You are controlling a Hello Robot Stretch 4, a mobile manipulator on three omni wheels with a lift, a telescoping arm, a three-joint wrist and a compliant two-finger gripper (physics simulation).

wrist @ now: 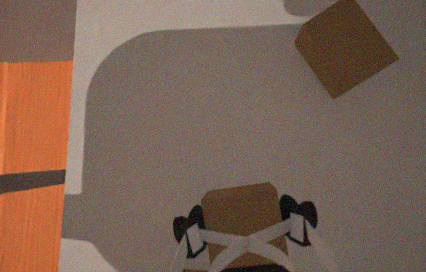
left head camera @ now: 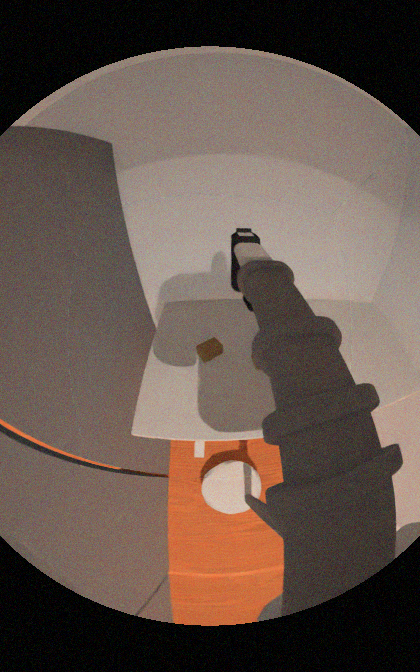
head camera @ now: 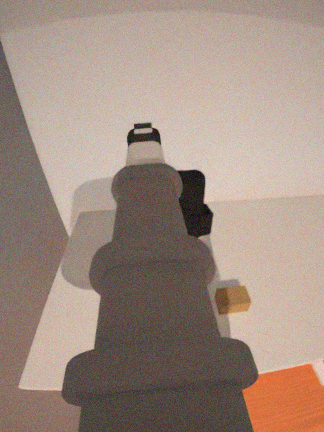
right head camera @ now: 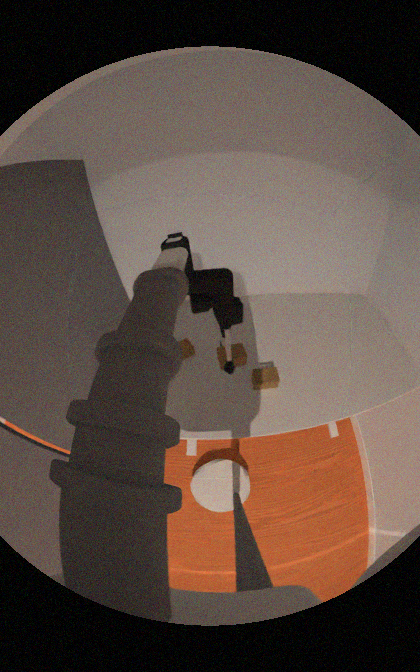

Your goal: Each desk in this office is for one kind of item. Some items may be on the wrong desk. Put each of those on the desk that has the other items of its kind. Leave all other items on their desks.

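Frame: origin at the robot's base, x ahead, y left, z up, level; metres.
Seen in the pictures: gripper, fingertip midpoint: [wrist: 242,215].
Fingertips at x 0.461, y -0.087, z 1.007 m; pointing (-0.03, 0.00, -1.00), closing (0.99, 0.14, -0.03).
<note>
Offsets run from my fingertips to a thing's top centre. Level surfaces: height alone.
My gripper [right head camera: 228,362] [wrist: 242,215] is shut on a brown block @[dz +0.049, dx +0.003, dy -0.017 m] [right head camera: 240,354] [wrist: 240,205], with one finger on each side of it. It is over the white desk @[dz -0.084 m] [head camera: 280,240] [left head camera: 165,405] [right head camera: 330,335] [wrist: 200,11]; I cannot tell whether the held block touches the top. A similar brown block @[dz -0.034, dx +0.116, dy +0.184 m] [left head camera: 210,349] [right head camera: 187,348] [wrist: 346,49] lies on the desk to the left. Another brown block @[dz -0.034, dx -0.051, dy -0.134 m] [head camera: 233,300] [right head camera: 266,377] lies on the desk to the right of the held one. The arm hides the held block in the head camera view.
A tall grey panel [head camera: 25,280] [left head camera: 65,280] [right head camera: 45,250] stands close along the left side of the desk. A pale wall [head camera: 225,110] rises behind the desk. A white round disc [left head camera: 220,492] [right head camera: 212,492] shows over the orange floor [left head camera: 225,550] [right head camera: 310,490] in front.
</note>
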